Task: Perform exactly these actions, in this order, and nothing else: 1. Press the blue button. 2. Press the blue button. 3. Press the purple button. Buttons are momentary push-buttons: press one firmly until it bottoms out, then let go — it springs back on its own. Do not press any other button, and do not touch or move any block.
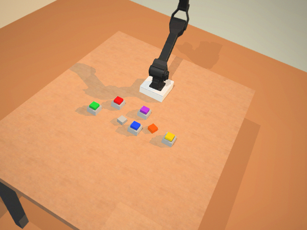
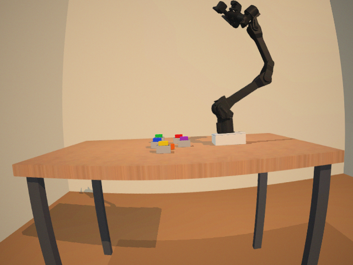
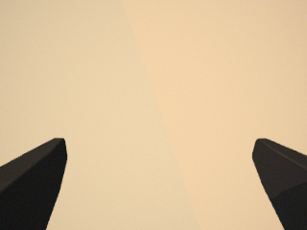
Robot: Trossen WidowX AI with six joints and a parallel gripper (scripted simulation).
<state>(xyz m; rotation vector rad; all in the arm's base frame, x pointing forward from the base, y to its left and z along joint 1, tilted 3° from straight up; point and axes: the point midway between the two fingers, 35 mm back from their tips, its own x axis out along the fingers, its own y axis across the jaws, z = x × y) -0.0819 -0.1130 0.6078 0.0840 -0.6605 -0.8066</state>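
My gripper tip is 33 cm short of the blue button, 19 cm to the right of it and 63 cm above it. From my gripper tip the other things lie so: green button (32 cm ahead, 2 cm to the right, 63 cm below); then purple button (22 cm ahead, 18 cm to the left, 63 cm below); then red button (23 cm ahead, 5 cm to the left, 63 cm below).
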